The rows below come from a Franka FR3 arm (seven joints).
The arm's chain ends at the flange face. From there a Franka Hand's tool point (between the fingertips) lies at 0.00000 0.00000 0.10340 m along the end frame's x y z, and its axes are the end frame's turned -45 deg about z.
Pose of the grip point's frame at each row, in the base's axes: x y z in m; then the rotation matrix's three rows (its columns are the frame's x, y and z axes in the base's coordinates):
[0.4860 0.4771 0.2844], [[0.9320 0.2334 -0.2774], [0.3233 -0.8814 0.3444], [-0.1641 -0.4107 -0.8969]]
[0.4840 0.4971 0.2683], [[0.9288 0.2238 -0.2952], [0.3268 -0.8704 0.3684], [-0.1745 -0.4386 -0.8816]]
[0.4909 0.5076 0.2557], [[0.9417 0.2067 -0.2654], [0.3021 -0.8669 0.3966], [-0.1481 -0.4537 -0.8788]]
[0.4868 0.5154 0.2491], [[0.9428 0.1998 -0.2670], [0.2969 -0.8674 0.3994], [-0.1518 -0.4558 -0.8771]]
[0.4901 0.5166 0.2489], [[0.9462 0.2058 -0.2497], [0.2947 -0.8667 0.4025], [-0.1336 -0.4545 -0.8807]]
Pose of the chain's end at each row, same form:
[0.5147 0.4415 0.3771], [[0.8241 -0.4940 -0.2774], [-0.3946 -0.8519 0.3444], [-0.4064 -0.1744 -0.8969]]
[0.5145 0.4590 0.3595], [[0.8150 -0.4985 -0.2952], [-0.3844 -0.8465 0.3684], [-0.4335 -0.1867 -0.8816]]
[0.5183 0.4666 0.3466], [[0.8120 -0.5197 -0.2654], [-0.3994 -0.8266 0.3966], [-0.4255 -0.2161 -0.8788]]
[0.5144 0.4741 0.3398], [[0.8079 -0.5254 -0.2670], [-0.4034 -0.8233 0.3994], [-0.4296 -0.2150 -0.8771]]
[0.5159 0.4750 0.3400], [[0.8146 -0.5235 -0.2497], [-0.4045 -0.8212 0.4025], [-0.4158 -0.2269 -0.8807]]

